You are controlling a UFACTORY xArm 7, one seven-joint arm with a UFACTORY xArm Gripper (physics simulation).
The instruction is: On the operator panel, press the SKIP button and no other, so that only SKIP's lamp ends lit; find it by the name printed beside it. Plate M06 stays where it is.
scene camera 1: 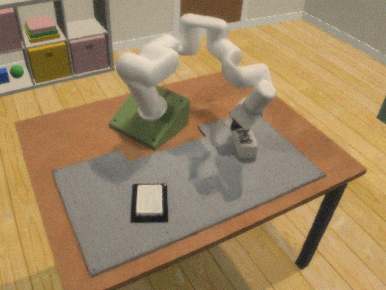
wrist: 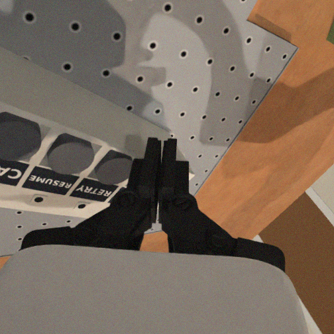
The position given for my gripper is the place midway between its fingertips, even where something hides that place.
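You'd see my gripper (wrist: pixel 162 157) here, and there's a resume button (wrist: pixel 68 154) as well. Then there's a white plate (scene camera 1: pixel 149 197), though in the wrist view that plate is out of frame.
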